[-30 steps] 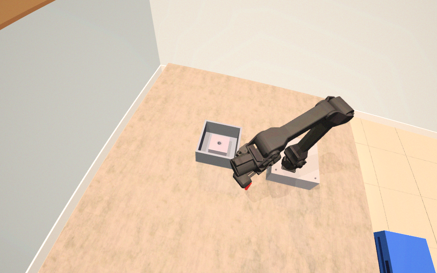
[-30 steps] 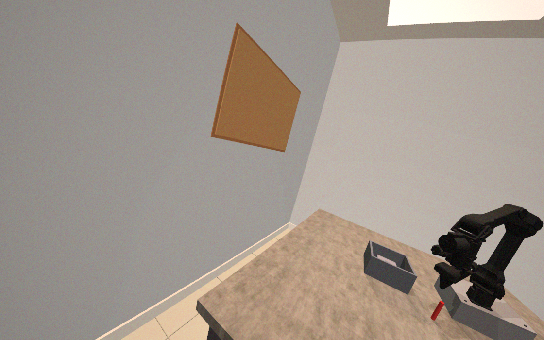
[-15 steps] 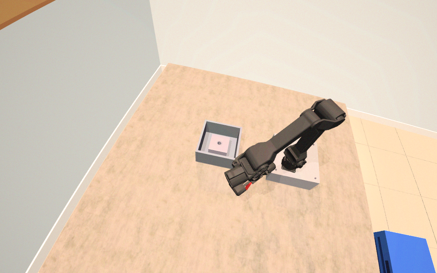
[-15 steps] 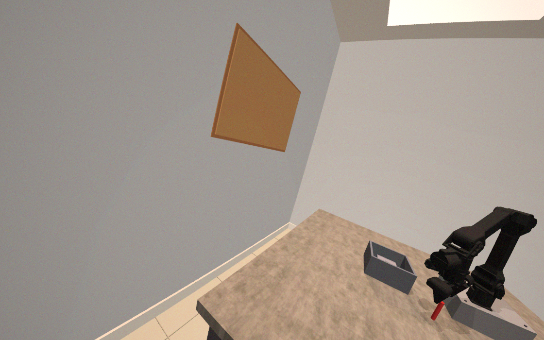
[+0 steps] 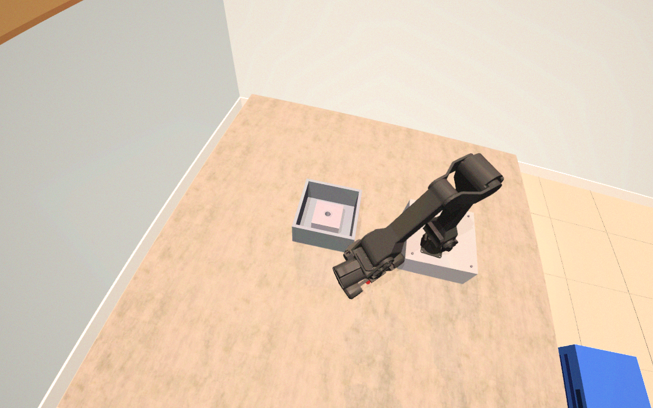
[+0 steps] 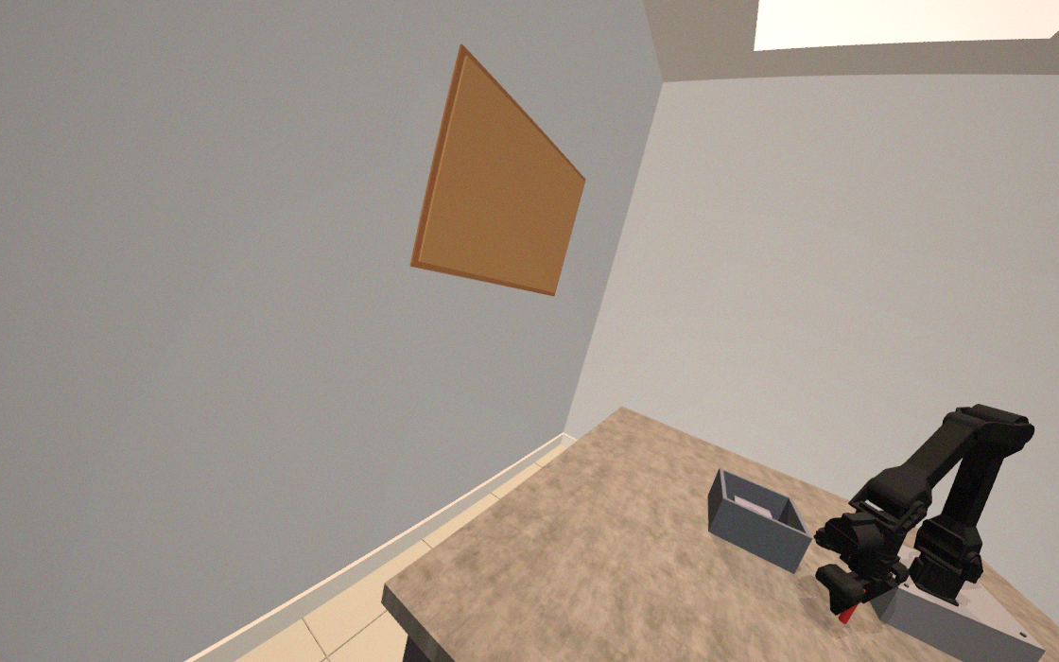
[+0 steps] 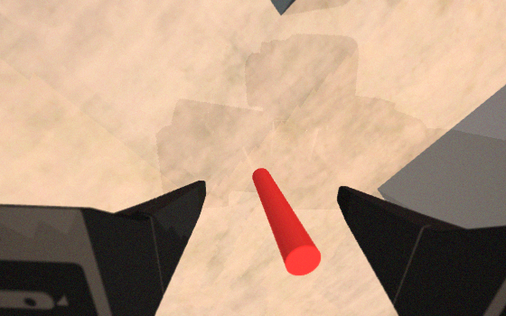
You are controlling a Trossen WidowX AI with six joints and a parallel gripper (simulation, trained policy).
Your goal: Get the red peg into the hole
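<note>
The red peg lies 10 mm above my gripper tip. Also, from my gripper tip: pale plate 180 mm ahead, 150 mm to the right, 20 mm above; then grey box 180 mm ahead, 150 mm to the right.
</note>
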